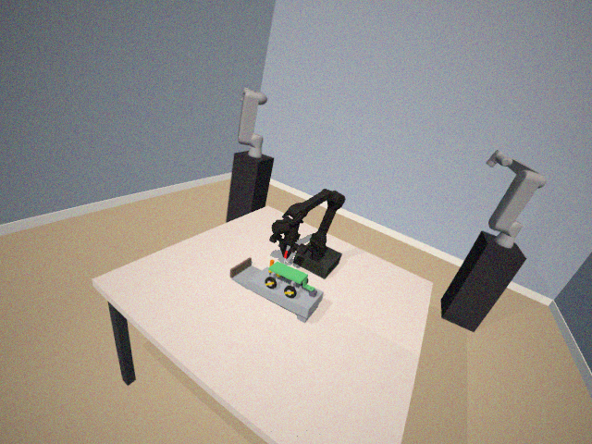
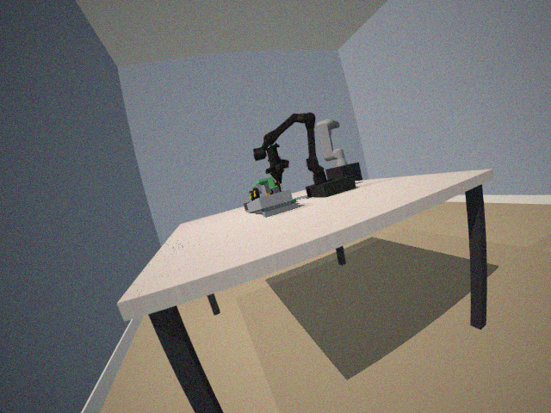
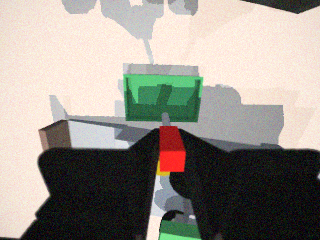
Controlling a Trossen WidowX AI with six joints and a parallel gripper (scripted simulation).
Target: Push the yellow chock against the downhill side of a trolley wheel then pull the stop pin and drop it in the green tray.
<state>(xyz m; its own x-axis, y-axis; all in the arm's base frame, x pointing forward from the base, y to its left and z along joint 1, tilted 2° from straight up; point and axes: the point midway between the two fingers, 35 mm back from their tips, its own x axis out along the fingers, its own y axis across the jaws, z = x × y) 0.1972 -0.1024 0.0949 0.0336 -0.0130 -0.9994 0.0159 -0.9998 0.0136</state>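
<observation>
Right now my gripper tip is 70 mm short of the yellow chock, 10 mm to the left of it and 40 mm above it. From my gripper tip the other things lie so: red-headed stop pin: right at my gripper tip; then brown end wall: 110 mm ahead, 180 mm to the right, 90 mm below; then green trolley: 130 mm ahead, 80 mm to the left, 10 mm below.
</observation>
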